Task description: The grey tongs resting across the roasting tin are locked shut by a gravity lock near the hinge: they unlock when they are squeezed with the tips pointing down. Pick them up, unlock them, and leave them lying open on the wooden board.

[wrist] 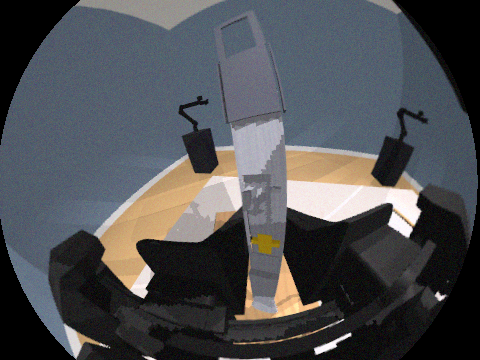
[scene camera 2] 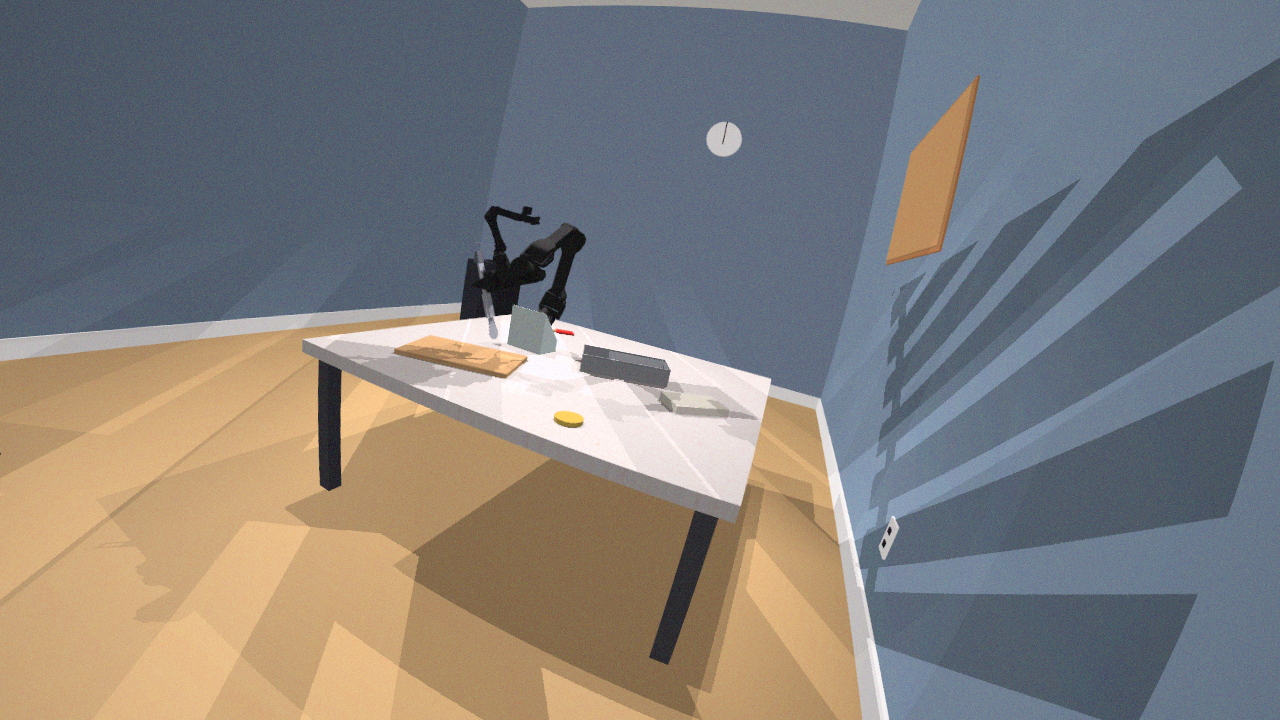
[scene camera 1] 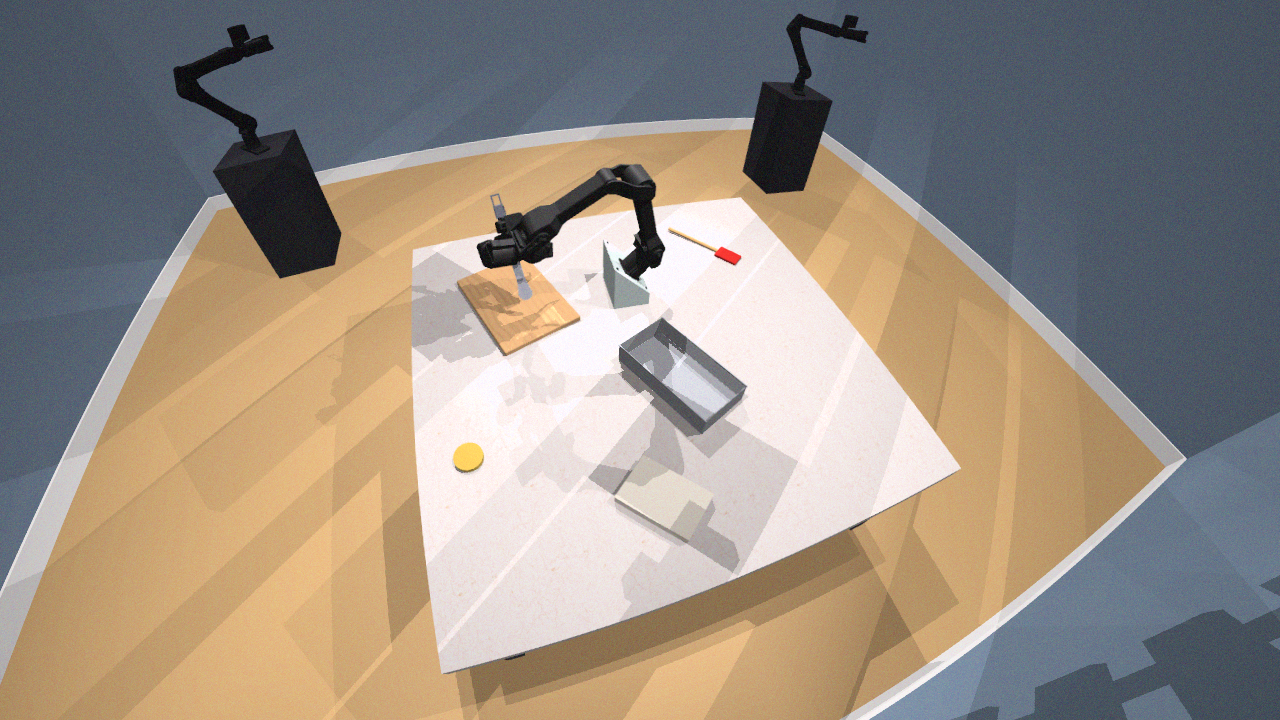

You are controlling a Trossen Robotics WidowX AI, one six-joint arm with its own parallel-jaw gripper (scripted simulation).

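My gripper in sight, wrist view too. Flat beige block in sight. Wooden board, same. Grey roasting tin, same.
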